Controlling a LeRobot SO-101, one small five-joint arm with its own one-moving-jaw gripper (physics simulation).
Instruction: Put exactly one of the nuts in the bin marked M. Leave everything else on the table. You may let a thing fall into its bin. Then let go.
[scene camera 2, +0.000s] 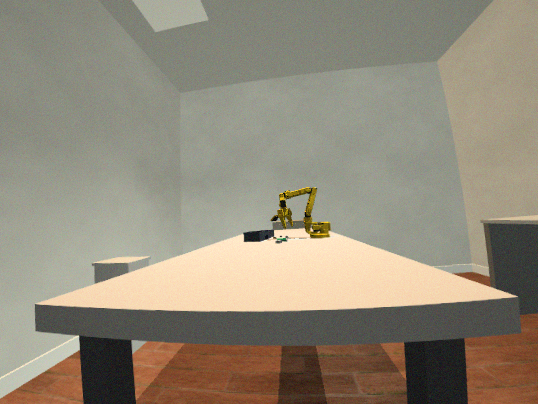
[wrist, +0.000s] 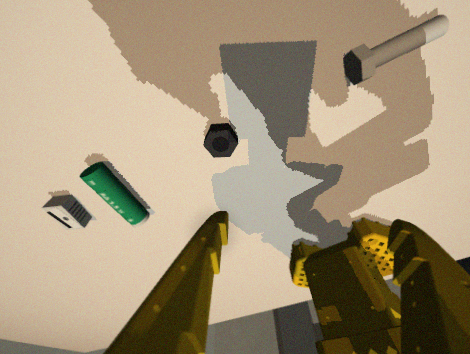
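Pixels of known places: end effector, tool point: (scene camera 2: 285, 228) (wrist: 227, 223); arm's base, origin of the base link: (scene camera 2: 315, 237) (wrist: 334, 244).
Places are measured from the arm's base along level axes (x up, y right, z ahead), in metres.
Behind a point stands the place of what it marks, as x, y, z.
A small black hex nut (wrist: 220, 141) @(0.009, -0.013, 0.153) lies flat on the table in the wrist view, above the left jaw's tip and apart from it. My gripper (scene camera 2: 288, 226) @(0.054, -0.015, 0.143) (wrist: 309, 222) is partly open, with a wide gap between its two jaws and nothing held. It hangs above the table, pointing down. The dark bin block (scene camera 2: 257, 236) @(0.026, -0.054, 0.279) stands to the left of the gripper in the scene view; the letter M cannot be read there. Small things beside the bin are too tiny to tell apart in that view.
A green battery (wrist: 117, 195) @(0.012, -0.087, 0.164) and a black and white sharpener (wrist: 67, 212) @(0.011, -0.130, 0.176) lie left of the nut. A grey bolt (wrist: 395, 49) @(0.009, 0.068, 0.143) with a hex head lies at the upper right. The arm's own yellow parts (wrist: 350, 285) @(0.052, 0.004, 0.048) show between the jaws. The table (scene camera 2: 280, 280) @(0.000, -0.629, 0.141) (wrist: 60, 100) @(0.000, -0.065, 0.215) carries shadows.
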